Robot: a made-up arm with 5 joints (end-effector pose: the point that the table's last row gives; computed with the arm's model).
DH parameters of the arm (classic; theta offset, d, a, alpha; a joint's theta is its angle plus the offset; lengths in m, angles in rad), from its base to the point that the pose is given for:
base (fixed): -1.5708 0.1 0 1.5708
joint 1: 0 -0.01 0.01 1.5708
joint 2: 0 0.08 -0.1 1.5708
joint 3: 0 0.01 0.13 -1.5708
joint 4: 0 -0.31 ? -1.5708
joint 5: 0 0.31 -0.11 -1.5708
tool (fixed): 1.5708 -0.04 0 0
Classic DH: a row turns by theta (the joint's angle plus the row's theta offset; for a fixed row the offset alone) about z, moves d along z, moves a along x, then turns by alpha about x.
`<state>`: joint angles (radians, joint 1 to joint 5).
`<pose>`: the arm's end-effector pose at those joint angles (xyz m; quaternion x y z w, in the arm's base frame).
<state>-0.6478 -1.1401 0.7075 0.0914 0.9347</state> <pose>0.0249 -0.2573 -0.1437 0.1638 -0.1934 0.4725 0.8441</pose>
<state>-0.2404 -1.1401 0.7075 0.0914 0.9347</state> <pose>0.0249 -0.3328 -0.0218 -0.0104 -0.0938 0.5018 0.8598</pose>
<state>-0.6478 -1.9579 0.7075 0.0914 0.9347</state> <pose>0.2699 -0.1624 -0.0719 0.0983 -0.3280 0.7404 0.5784</pose>
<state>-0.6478 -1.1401 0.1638 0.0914 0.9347</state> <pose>-0.0280 -0.3144 -0.0280 -0.0572 -0.3217 0.3844 0.8634</pose>
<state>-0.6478 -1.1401 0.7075 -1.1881 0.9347</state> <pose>0.3233 -0.0300 -0.1952 0.2897 -0.6186 0.5997 0.4168</pose>
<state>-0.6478 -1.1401 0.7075 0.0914 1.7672</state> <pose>0.0930 -0.2587 -0.2094 -0.1915 -0.3679 0.3539 0.8383</pose>
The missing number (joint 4, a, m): 0.1
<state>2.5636 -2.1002 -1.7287 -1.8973 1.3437</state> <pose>-0.4039 0.1485 -0.1275 -0.5326 -0.2752 -0.5282 0.6013</pose>
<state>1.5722 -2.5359 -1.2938 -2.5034 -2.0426</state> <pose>-0.5145 0.2511 0.2925 0.7372 -0.4542 0.0995 0.4902</pose>
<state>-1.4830 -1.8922 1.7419 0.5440 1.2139</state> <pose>0.1836 0.1416 -0.1888 0.3293 -0.2339 0.7888 0.4632</pose>
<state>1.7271 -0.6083 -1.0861 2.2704 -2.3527</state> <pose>-0.2333 -0.1439 -0.3901 0.1131 -0.3325 0.7428 0.5700</pose>
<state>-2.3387 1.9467 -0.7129 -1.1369 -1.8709</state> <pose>0.0582 -0.3927 -0.2676 -0.7466 -0.4249 0.2783 0.4297</pose>
